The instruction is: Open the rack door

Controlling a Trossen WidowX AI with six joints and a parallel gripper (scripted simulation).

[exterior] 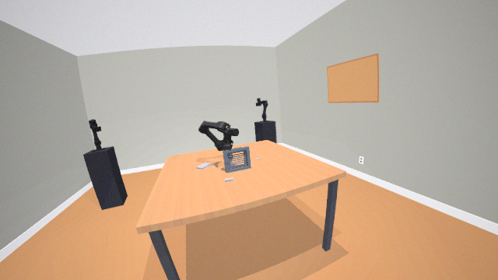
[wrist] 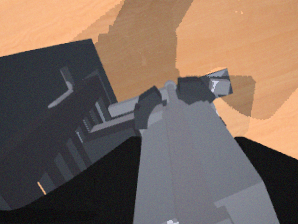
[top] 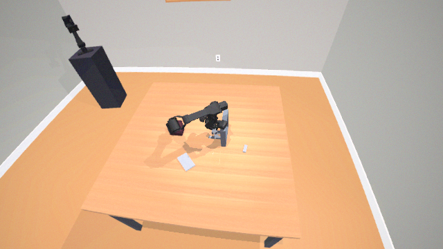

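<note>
Now: gripper tip 3 cm past the tiny white cube, 27 cm to the right of it and 11 cm above it.
</note>
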